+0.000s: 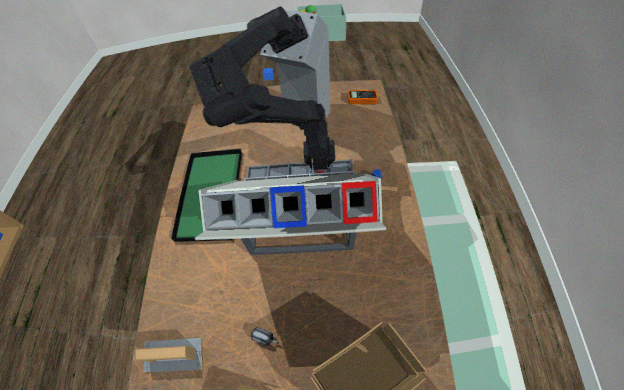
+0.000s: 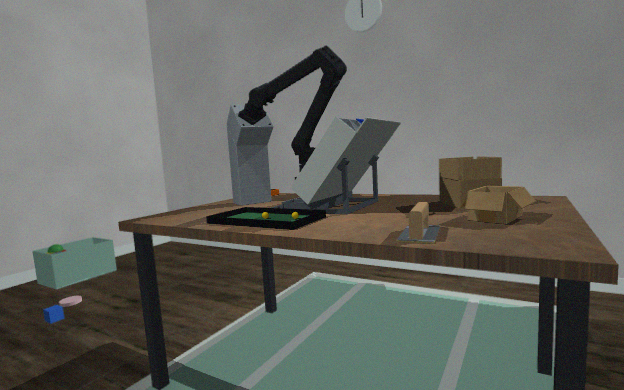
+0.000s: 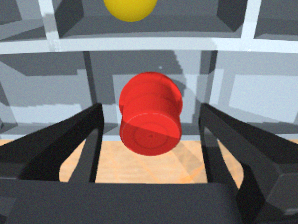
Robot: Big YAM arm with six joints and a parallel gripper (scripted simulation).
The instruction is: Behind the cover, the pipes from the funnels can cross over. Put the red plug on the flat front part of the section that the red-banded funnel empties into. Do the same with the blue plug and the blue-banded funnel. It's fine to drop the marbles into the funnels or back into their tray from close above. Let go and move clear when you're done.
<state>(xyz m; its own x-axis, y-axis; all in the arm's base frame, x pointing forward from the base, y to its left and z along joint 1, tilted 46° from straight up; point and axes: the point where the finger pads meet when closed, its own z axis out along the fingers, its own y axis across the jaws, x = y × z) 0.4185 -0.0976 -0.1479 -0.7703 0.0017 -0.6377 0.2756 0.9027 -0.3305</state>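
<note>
My gripper is now 1 cm above the red plug. Round my hand: blue plug 17 cm to the left, 11 cm ahead, 1 cm below; cover 18 cm above, 16 cm ahead, 13 cm to the right; green marble tray 41 cm to the right, 7 cm behind, 3 cm below.
</note>
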